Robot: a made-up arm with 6 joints. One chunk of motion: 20 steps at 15 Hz.
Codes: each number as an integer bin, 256 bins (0 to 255) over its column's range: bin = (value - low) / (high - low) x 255, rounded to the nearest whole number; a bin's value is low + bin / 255 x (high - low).
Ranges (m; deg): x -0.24..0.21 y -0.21..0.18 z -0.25..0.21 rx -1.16..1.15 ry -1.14..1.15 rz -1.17..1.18
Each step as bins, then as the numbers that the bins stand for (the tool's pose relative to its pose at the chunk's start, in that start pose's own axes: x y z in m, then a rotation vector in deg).
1 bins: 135 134 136 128 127 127
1 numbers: -0.0018 -0.0051 -0.0047 0.00 0.00 0.00
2 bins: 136 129 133 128 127 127
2 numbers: 0.0000 -0.0127 -0.0101 0.00 0.00 0.00
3 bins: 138 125 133 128 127 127
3 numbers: 0.0035 -0.0188 -0.0101 0.00 0.00 0.00
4 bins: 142 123 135 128 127 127
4 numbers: 0.0106 -0.0219 -0.0065 0.00 0.00 0.00
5 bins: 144 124 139 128 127 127
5 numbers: 0.0141 -0.0204 0.0007 0.00 0.00 0.00
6 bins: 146 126 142 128 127 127
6 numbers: 0.0176 -0.0173 0.0062 0.00 0.00 0.00
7 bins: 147 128 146 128 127 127
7 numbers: 0.0194 -0.0142 0.0134 0.00 0.00 0.00
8 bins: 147 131 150 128 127 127
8 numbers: 0.0194 -0.0096 0.0206 0.00 0.00 0.00
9 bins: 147 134 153 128 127 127
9 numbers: 0.0194 -0.0051 0.0260 0.00 0.00 0.00
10 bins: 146 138 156 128 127 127
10 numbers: 0.0176 0.0011 0.0314 0.00 0.00 0.00
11 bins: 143 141 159 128 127 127
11 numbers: 0.0124 0.0056 0.0368 0.00 0.00 0.00
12 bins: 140 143 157 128 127 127
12 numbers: 0.0071 0.0087 0.0332 0.00 0.00 0.00
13 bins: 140 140 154 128 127 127
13 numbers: 0.0071 0.0041 0.0278 0.00 0.00 0.00
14 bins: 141 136 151 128 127 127
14 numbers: 0.0088 -0.0020 0.0224 0.00 0.00 0.00
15 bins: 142 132 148 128 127 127
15 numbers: 0.0106 -0.0081 0.0170 0.00 0.00 0.00
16 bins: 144 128 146 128 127 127
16 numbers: 0.0141 -0.0142 0.0134 0.00 0.00 0.00
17 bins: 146 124 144 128 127 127
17 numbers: 0.0176 -0.0204 0.0098 0.00 0.00 0.00
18 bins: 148 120 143 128 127 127
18 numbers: 0.0212 -0.0265 0.0080 0.00 0.00 0.00
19 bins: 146 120 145 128 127 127
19 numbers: 0.0176 -0.0265 0.0116 0.00 0.00 0.00
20 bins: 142 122 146 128 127 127
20 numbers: 0.0106 -0.0234 0.0134 0.00 0.00 0.00
